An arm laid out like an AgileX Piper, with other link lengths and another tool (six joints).
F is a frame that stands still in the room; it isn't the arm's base.
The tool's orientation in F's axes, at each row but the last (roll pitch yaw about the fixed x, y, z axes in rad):
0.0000, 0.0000, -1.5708
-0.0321, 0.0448, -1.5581
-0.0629, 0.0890, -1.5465
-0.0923, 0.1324, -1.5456
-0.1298, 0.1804, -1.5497
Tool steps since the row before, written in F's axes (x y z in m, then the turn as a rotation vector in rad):
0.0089, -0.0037, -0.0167, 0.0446, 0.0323, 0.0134
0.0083, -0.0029, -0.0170, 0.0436, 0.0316, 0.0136
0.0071, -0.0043, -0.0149, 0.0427, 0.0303, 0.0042
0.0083, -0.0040, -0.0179, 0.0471, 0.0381, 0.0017
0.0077, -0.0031, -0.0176, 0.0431, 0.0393, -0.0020
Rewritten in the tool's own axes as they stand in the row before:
0.0037, 0.0089, -0.0167, -0.0323, 0.0446, 0.0134
0.0038, 0.0088, -0.0166, -0.0316, 0.0436, 0.0136
0.0058, 0.0079, -0.0140, -0.0295, 0.0432, 0.0043
0.0065, 0.0097, -0.0164, -0.0368, 0.0481, 0.0013
0.0064, 0.0097, -0.0156, -0.0374, 0.0447, -0.0031

